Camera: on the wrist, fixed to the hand. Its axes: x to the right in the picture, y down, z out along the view.
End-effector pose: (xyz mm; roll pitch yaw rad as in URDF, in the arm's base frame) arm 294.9 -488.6 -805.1 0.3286 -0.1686 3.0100
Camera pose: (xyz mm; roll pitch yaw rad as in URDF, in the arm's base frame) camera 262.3 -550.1 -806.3 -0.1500 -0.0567 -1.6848
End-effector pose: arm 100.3 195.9 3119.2 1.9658 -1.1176 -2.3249
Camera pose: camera 134.1 230.6 3169.2 -1.6120 -0.4416 0.9554
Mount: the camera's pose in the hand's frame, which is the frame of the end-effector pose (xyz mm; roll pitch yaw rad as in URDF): 23.7 60.1 -26.0 0.0215 0.2697 1.5789
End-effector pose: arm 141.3 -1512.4 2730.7 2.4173 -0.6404 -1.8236
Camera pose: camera 118.5 -1489.5 2792.4 -2.1791 -0.7308 2.1397
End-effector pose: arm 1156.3 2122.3 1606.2 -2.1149 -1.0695 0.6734
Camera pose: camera 1224.5 2108.5 1608.7 -1.9316 0.3436 -0.2086
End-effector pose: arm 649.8 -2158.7 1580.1 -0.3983 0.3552 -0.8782
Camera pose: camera 688.4 -2134.2 1527.5 0.4658 0.6163 0.9691
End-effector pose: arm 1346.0 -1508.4 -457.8 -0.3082 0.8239 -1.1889
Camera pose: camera 1386.1 -1475.7 -504.4 0.9324 0.3740 0.8334
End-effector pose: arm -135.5 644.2 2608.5 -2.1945 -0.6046 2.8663
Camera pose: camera -157.4 708.8 2594.3 -2.4004 0.5469 1.7175
